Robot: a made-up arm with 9 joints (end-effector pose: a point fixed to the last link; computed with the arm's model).
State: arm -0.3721 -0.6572 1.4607 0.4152 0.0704 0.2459 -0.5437 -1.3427 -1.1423
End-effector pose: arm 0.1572 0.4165 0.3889 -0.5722 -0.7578 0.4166
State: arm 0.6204 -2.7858 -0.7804 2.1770 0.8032 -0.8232 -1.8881 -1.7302 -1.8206
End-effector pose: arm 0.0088 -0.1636 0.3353 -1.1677 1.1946 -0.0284
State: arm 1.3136 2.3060 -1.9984 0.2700 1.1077 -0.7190 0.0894 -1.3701 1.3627
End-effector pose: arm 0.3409 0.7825 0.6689 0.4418 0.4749 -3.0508
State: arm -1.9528 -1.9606 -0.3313 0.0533 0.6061 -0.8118 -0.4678 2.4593 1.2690
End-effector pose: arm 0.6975 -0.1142 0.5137 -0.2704 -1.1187 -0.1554
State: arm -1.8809 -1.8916 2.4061 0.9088 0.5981 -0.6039 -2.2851 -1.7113 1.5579
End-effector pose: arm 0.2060 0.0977 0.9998 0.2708 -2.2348 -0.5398
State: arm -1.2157 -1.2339 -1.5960 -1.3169 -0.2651 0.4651 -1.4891 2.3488 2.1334
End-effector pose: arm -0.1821 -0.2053 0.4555 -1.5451 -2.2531 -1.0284
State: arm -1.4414 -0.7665 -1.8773 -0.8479 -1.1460 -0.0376 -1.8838 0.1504 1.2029
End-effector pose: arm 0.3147 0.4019 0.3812 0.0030 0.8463 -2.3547
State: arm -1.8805 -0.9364 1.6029 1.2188 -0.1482 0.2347 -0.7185 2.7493 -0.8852
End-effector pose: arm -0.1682 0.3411 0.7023 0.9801 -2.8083 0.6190
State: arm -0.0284 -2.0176 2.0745 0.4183 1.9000 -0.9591 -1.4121 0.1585 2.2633
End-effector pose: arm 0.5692 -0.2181 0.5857 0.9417 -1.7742 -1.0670
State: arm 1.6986 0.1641 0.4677 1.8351 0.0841 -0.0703 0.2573 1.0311 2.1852
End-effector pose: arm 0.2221 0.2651 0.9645 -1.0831 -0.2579 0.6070
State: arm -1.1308 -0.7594 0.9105 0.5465 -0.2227 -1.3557 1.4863 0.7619 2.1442
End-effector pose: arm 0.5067 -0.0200 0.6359 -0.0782 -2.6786 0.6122
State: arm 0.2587 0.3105 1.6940 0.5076 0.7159 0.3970 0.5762 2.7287 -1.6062
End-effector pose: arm 0.4564 0.1991 0.8067 0.5569 0.6355 2.3061
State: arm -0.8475 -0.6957 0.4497 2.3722 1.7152 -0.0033 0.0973 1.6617 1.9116
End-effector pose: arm 0.2147 -0.2436 1.1327 -2.1990 0.9469 -0.9557
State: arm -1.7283 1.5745 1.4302 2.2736 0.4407 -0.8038 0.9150 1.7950 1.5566
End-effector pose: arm 0.1224 0.2054 0.6567 -1.0378 1.1129 -0.0439
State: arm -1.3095 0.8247 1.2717 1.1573 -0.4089 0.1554 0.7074 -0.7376 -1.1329
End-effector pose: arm 0.3469 0.7055 1.1142 0.4410 -2.7669 -0.0758
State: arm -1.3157 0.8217 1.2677 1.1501 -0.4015 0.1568 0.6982 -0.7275 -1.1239
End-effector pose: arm 0.3505 0.7087 1.1073 0.4208 -2.7626 -0.0446
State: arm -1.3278 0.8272 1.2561 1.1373 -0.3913 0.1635 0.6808 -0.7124 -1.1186
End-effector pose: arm 0.3605 0.7092 1.1037 0.3812 -2.7584 -0.0282
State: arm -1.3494 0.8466 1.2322 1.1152 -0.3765 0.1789 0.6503 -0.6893 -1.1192
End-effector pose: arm 0.3804 0.7045 1.1065 0.3117 -2.7532 -0.0387
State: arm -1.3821 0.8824 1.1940 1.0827 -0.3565 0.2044 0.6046 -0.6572 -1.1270
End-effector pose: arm 0.4098 0.6920 1.1183 0.2132 -2.7425 -0.0865
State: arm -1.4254 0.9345 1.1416 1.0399 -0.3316 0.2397 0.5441 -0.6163 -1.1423
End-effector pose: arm 0.4453 0.6691 1.1411 0.0961 -2.7191 -0.1798
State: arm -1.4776 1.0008 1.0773 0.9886 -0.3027 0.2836 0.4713 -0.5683 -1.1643
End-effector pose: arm 0.4804 0.6344 1.1745 -0.0199 -2.6744 -0.3207
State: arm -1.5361 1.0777 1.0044 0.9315 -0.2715 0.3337 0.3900 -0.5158 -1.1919
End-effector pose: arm 0.5085 0.5892 1.2157 -0.1134 -2.6026 -0.5022
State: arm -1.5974 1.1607 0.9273 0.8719 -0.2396 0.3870 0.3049 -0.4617 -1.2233
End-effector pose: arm 0.5256 0.5371 1.2596 -0.1678 -2.5021 -0.7069
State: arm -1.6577 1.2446 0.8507 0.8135 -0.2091 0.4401 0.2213 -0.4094 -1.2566
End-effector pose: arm 0.5312 0.4833 1.3011 -0.1774 -2.3790 -0.9125
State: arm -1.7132 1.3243 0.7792 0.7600 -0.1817 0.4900 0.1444 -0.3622 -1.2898
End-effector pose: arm 0.5278 0.4325 1.3368 -0.1487 -2.2447 -1.0988
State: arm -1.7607 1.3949 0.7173 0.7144 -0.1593 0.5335 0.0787 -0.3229 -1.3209
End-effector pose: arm 0.5191 0.3881 1.3653 -0.0966 -2.1140 -1.2525
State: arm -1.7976 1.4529 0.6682 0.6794 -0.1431 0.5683 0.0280 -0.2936 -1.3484
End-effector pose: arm 0.5089 0.3519 1.3864 -0.0387 -2.0010 -1.3703
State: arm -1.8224 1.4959 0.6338 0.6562 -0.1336 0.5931 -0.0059 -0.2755 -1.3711
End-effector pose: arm 0.4999 0.3246 1.4011 0.0106 -1.9154 -1.4553
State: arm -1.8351 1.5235 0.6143 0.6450 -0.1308 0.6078 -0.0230 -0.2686 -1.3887
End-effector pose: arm 0.4937 0.3061 1.4102 0.0434 -1.8617 -1.5136
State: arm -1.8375 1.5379 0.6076 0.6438 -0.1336 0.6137 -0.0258 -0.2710 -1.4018
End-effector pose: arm 0.4903 0.2950 1.4154 0.0590 -1.8372 -1.5528
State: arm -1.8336 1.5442 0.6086 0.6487 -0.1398 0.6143 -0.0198 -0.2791 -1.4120
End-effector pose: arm 0.4888 0.2884 1.4183 0.0636 -1.8311 -1.5814
